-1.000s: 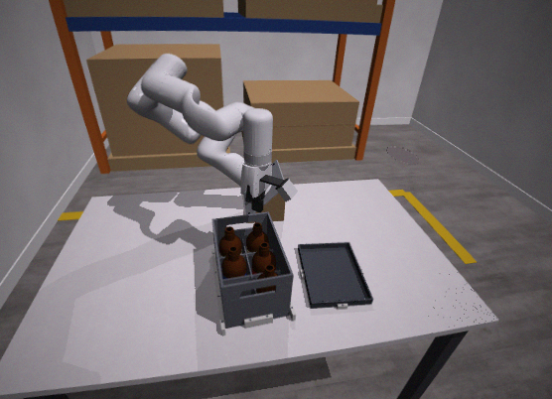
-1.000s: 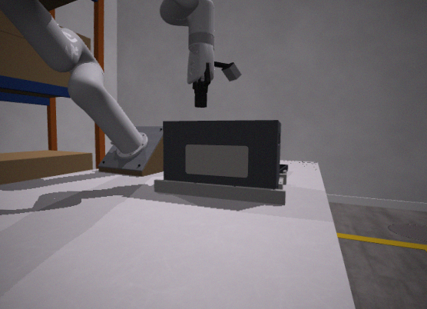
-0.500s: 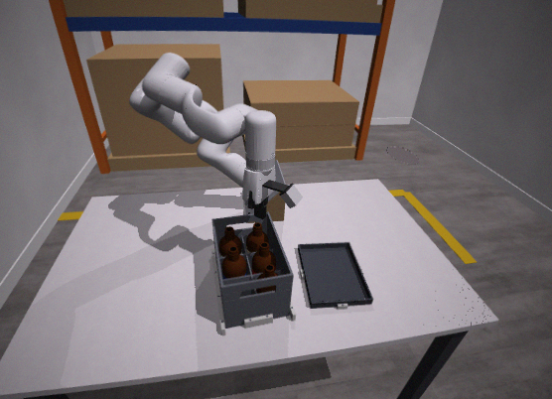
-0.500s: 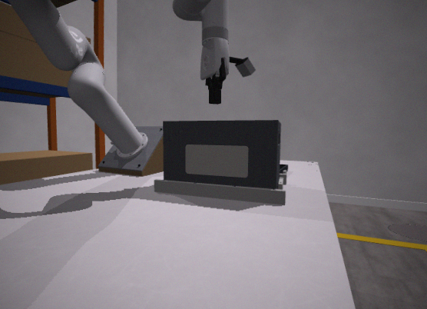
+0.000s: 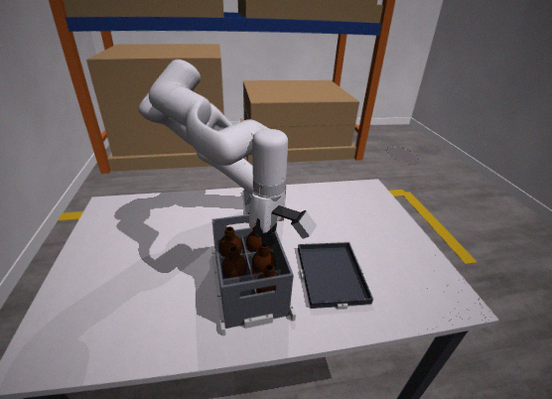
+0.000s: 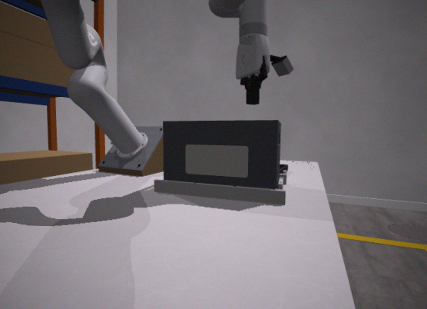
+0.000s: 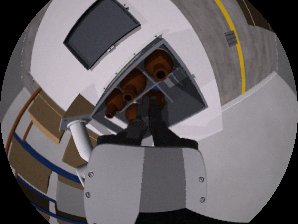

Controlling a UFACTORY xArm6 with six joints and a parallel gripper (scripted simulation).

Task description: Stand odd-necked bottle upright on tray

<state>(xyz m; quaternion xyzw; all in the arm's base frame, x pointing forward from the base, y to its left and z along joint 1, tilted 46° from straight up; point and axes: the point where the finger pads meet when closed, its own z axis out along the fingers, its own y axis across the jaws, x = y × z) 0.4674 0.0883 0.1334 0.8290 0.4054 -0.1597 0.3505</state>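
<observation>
My gripper is now 60 mm past the dark grey crate, 50 mm to the left of it and 160 mm above it. From my hand the other things lie so: glass bottle 150 mm behind, 10 mm to the right, 160 mm below; dark tray 70 mm behind, 230 mm to the left, 230 mm below.
</observation>
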